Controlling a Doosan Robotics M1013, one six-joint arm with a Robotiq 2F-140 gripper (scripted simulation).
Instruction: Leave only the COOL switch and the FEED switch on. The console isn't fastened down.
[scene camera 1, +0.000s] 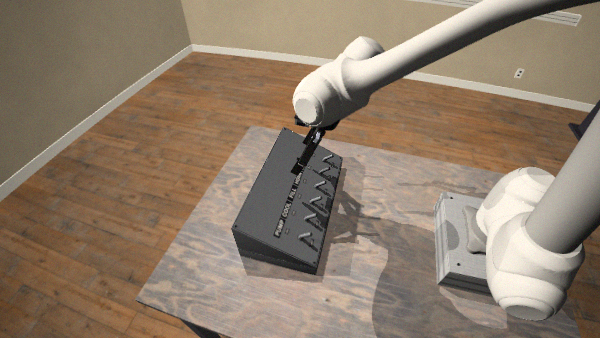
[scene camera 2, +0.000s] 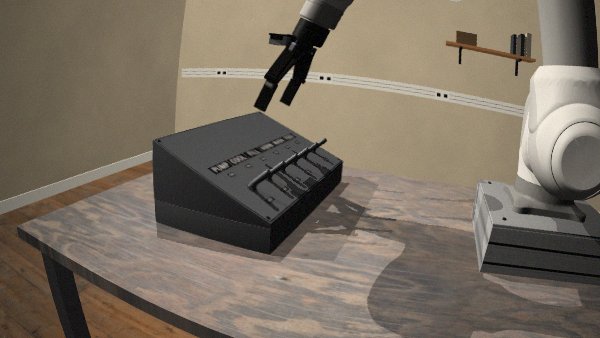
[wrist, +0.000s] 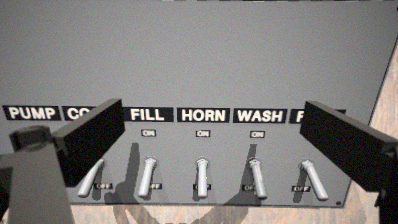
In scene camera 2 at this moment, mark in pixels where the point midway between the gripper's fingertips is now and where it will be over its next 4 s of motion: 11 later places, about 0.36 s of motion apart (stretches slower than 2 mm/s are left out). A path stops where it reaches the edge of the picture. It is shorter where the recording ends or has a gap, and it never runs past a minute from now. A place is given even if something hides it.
My gripper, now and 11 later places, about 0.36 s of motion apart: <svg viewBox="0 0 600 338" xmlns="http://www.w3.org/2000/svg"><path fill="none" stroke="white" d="M272 105L273 105L274 105L279 105L283 103L284 103L288 102L292 101L294 101L293 104L295 100L300 89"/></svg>
